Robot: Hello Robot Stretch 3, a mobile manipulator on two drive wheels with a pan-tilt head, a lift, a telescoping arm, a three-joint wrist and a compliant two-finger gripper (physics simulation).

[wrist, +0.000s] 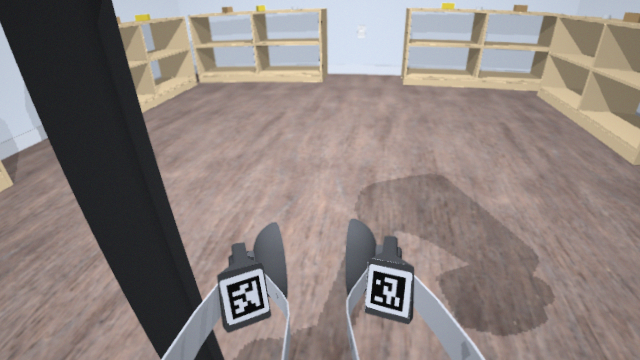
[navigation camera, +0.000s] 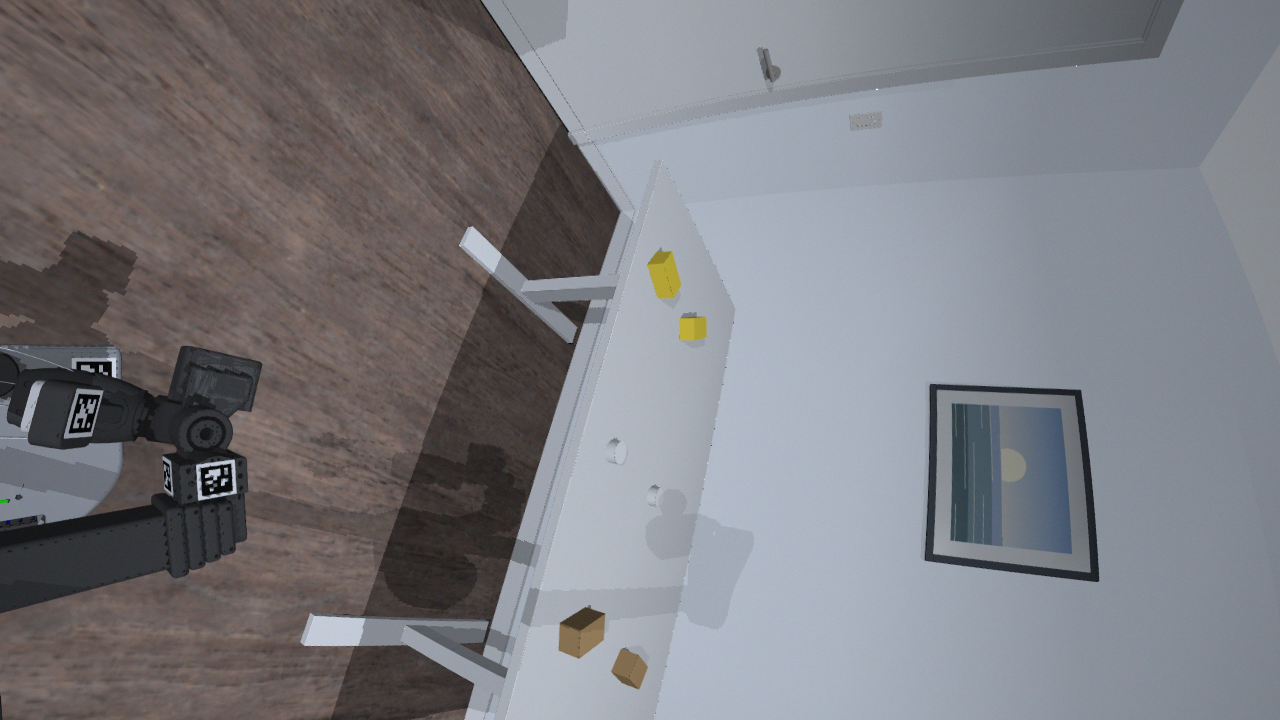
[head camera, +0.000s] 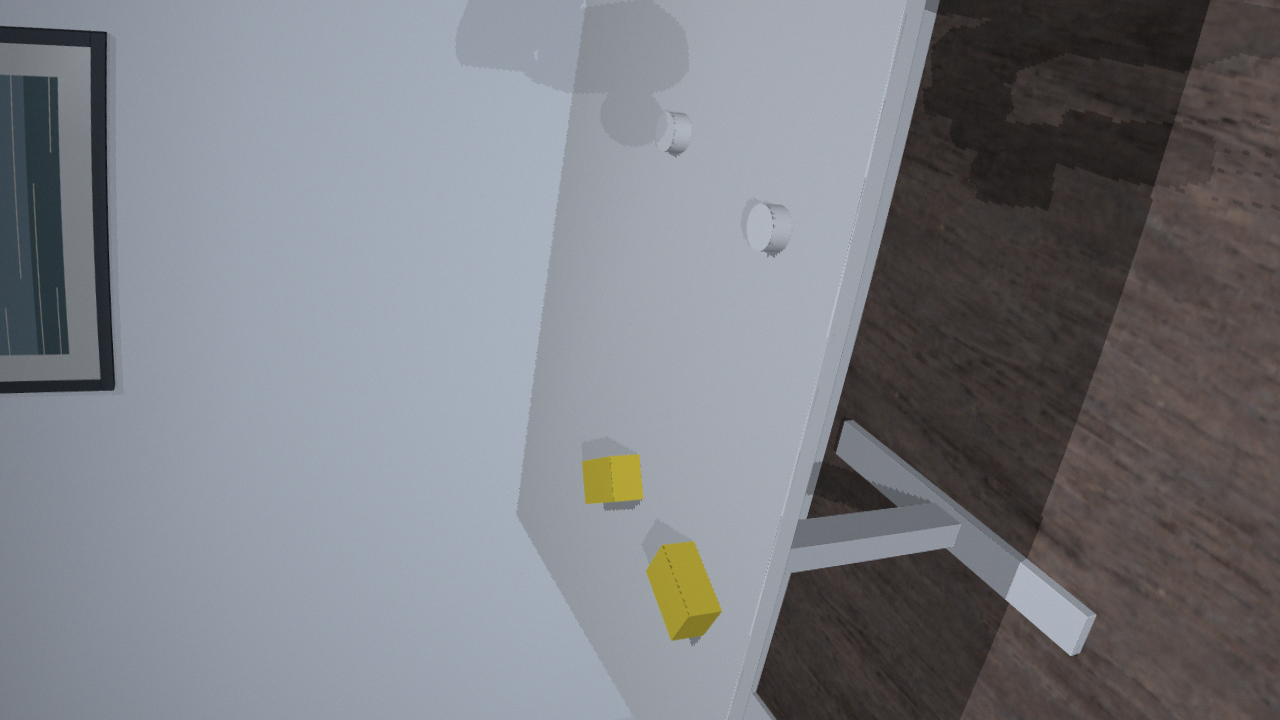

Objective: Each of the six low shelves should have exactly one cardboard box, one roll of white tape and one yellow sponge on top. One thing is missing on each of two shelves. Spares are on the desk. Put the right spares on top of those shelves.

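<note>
On the white desk (head camera: 662, 358) (navigation camera: 644, 402) lie two yellow sponges, one nearer the front edge (head camera: 683, 591) (navigation camera: 664, 274) and a second sponge (head camera: 613, 479) (navigation camera: 692, 327) further back. Two white tape rolls lie mid-desk: one roll (head camera: 771, 227) (navigation camera: 615, 451) nearer the front, another roll (head camera: 675, 132) (navigation camera: 654, 495) behind. A larger cardboard box (navigation camera: 581, 632) and a smaller box (navigation camera: 629, 668) stand toward the other end. My gripper (wrist: 315, 246) is open and empty above the floor, facing low shelves. The back-left shelf (wrist: 324, 45) bears a box (wrist: 227, 9) and a sponge (wrist: 260, 8); tape there is unclear.
In the wrist view, the back-right shelf (wrist: 406, 47) bears a sponge (wrist: 448, 6) and a box (wrist: 520, 8). The right shelf (wrist: 615, 140) bears a box (wrist: 632, 17); the left shelf (wrist: 170, 87) bears a sponge (wrist: 142, 18). A black bar (wrist: 100, 150) crosses the left side.
</note>
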